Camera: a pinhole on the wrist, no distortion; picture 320 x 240 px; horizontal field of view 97.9 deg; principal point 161.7 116.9 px. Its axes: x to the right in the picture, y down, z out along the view. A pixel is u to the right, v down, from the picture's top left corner.
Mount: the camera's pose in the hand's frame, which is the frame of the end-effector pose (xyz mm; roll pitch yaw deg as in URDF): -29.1 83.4 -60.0 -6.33 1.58 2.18
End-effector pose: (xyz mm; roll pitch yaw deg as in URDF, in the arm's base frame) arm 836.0 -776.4 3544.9 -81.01 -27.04 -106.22
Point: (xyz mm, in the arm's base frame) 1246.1 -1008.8 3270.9
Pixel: 161 180
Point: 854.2 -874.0 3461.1
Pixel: 267 154
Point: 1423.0 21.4 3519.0
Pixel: outside the picture
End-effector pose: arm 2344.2 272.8 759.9 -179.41 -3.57 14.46
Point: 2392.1 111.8 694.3
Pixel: 194 190
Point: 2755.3 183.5 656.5
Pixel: outside the picture
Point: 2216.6 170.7 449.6
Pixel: 103 98
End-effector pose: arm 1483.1 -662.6 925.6 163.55 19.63 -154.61
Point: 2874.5 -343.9 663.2
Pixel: outside the picture
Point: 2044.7 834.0 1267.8
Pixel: outside the picture
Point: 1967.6 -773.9 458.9
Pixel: outside the picture
